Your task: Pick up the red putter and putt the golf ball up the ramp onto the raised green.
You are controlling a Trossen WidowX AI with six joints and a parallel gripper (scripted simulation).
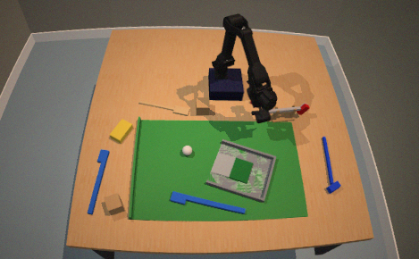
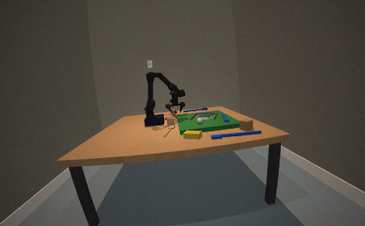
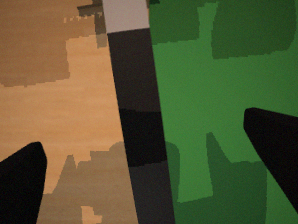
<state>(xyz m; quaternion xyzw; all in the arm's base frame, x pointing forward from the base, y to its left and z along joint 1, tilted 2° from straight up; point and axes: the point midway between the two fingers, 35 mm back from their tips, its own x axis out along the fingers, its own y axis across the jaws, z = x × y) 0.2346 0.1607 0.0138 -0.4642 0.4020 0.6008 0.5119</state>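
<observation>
My gripper tip is now 6 cm past the thin tan stick, 42 cm to the left of it and 5 cm above it. Round my gripper tip: green mat: 25 cm ahead, 20 cm to the right, 5 cm below; then white golf ball: 18 cm ahead, 33 cm to the right, 3 cm below; then yellow block: 8 cm ahead, 63 cm to the right, 4 cm below.
</observation>
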